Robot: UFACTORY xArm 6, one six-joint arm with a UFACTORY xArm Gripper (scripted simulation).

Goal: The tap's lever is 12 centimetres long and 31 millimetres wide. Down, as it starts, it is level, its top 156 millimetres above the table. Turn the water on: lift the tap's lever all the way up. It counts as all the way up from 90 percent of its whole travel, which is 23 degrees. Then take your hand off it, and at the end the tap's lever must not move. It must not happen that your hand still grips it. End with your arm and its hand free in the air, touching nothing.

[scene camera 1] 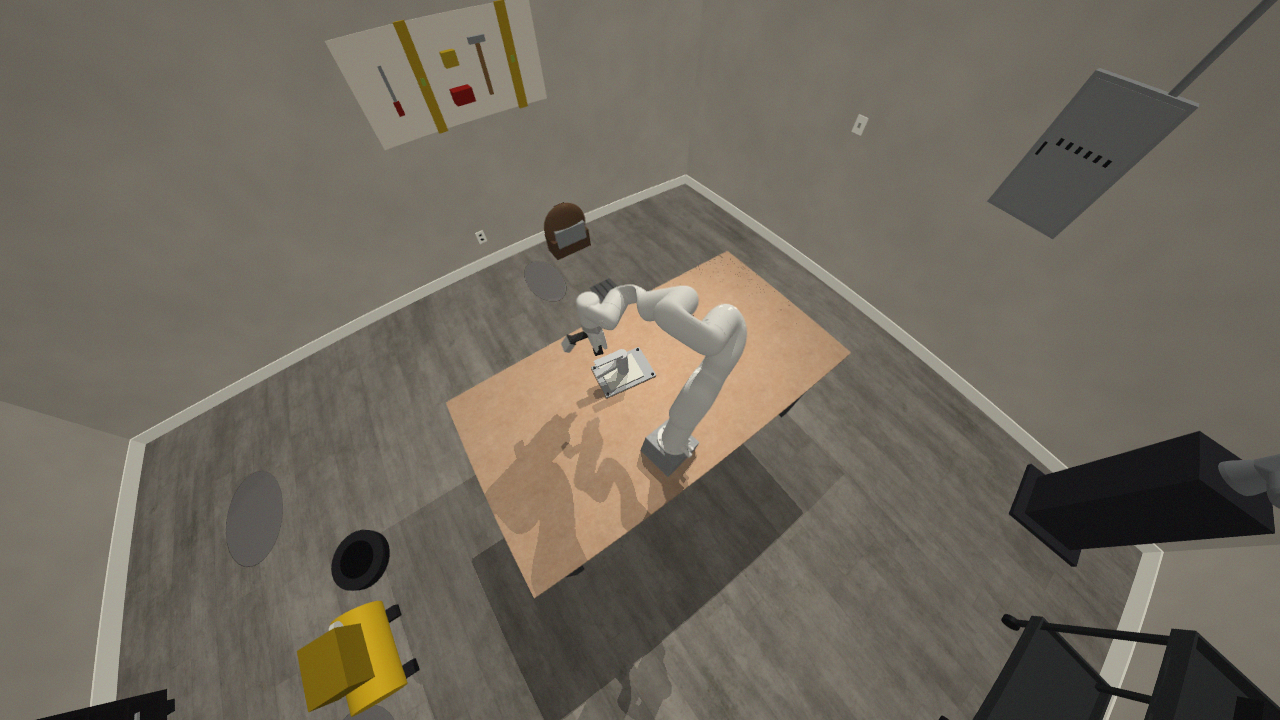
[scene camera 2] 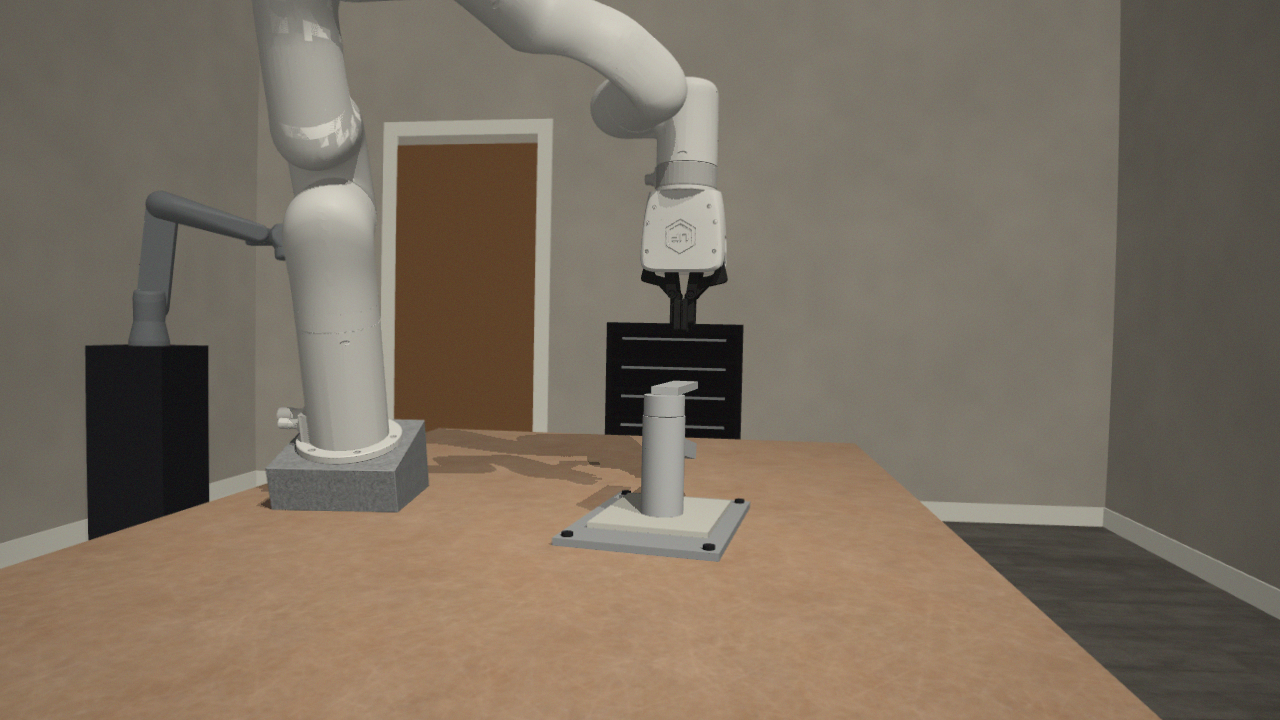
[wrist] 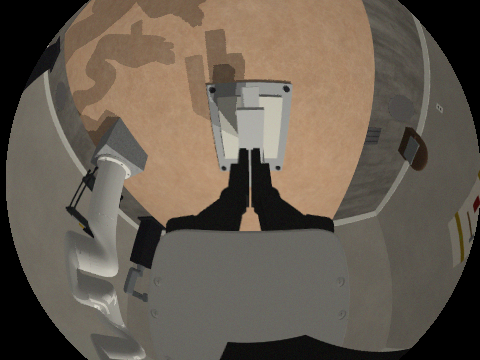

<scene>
same spot on tap: [wrist: 242, 118] = [scene camera 2: 678, 381]
</scene>
